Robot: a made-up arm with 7 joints. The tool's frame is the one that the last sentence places.
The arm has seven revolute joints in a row. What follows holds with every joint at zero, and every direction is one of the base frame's. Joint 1 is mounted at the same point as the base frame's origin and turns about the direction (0, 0.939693, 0.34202). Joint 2 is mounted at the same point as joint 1 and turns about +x. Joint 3 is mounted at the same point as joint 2 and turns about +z. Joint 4 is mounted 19.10 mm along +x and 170.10 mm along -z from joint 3 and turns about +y. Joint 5 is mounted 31.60 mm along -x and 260.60 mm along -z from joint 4 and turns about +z. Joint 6 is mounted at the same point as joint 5 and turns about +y. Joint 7 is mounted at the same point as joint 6 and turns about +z. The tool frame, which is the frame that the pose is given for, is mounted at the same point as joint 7; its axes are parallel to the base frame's.
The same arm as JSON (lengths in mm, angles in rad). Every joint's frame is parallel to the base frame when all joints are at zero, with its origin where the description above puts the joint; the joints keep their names.
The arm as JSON. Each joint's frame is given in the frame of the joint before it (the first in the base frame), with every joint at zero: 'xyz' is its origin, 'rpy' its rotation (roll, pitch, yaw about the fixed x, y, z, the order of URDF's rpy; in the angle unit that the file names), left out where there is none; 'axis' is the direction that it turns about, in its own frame. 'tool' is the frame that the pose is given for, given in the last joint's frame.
{"units": {"length": "mm", "angle": "rad"}, "joints": [
  {"name": "joint 1", "type": "revolute", "origin": {"xyz": [0.0, 0.0, 0.0]}, "axis": [0.0, 0.9397, 0.342]},
  {"name": "joint 2", "type": "revolute", "origin": {"xyz": [0.0, 0.0, 0.0]}, "axis": [1.0, 0.0, 0.0]},
  {"name": "joint 3", "type": "revolute", "origin": {"xyz": [0.0, 0.0, 0.0]}, "axis": [0.0, 0.0, 1.0]},
  {"name": "joint 4", "type": "revolute", "origin": {"xyz": [19.1, 0.0, -170.1]}, "axis": [0.0, 1.0, 0.0]},
  {"name": "joint 5", "type": "revolute", "origin": {"xyz": [-31.6, 0.0, -260.6]}, "axis": [0.0, 0.0, 1.0]},
  {"name": "joint 6", "type": "revolute", "origin": {"xyz": [0.0, 0.0, 0.0]}, "axis": [0.0, 1.0, 0.0]},
  {"name": "joint 7", "type": "revolute", "origin": {"xyz": [0.0, 0.0, 0.0]}, "axis": [0.0, 0.0, 1.0]}
], "tool": {"origin": {"xyz": [0.0, 0.0, 0.0]}}}

